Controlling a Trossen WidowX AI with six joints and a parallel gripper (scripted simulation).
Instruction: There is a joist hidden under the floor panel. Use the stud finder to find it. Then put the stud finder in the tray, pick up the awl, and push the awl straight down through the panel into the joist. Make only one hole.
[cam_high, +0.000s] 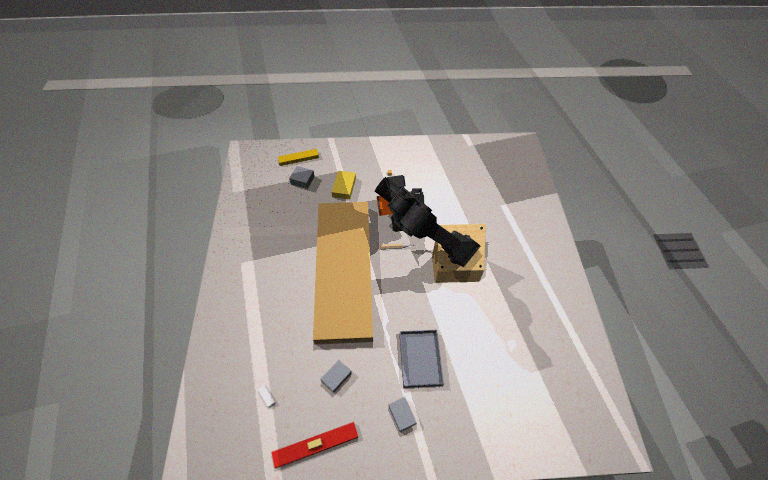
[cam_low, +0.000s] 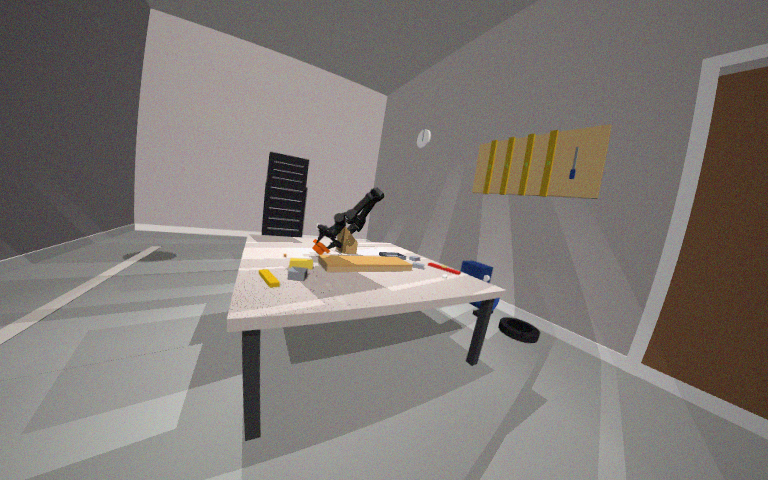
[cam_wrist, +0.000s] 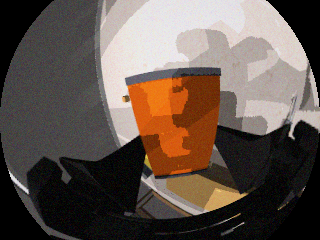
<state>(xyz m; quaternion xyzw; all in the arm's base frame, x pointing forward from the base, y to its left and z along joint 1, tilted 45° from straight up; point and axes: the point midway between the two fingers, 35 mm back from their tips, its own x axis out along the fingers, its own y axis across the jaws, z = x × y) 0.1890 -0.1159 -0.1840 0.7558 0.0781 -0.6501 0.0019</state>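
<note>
The stud finder is 2 cm ahead of my gripper tip, 1 cm to the right of it and 2 cm below it. Round my gripper tip: green square 3 cm ahead, 2 cm to the right, 3 cm below; then grey block 35 cm ahead, 18 cm to the right, 5 cm below; then awl 2 cm behind, 14 cm to the left, 6 cm below.
</note>
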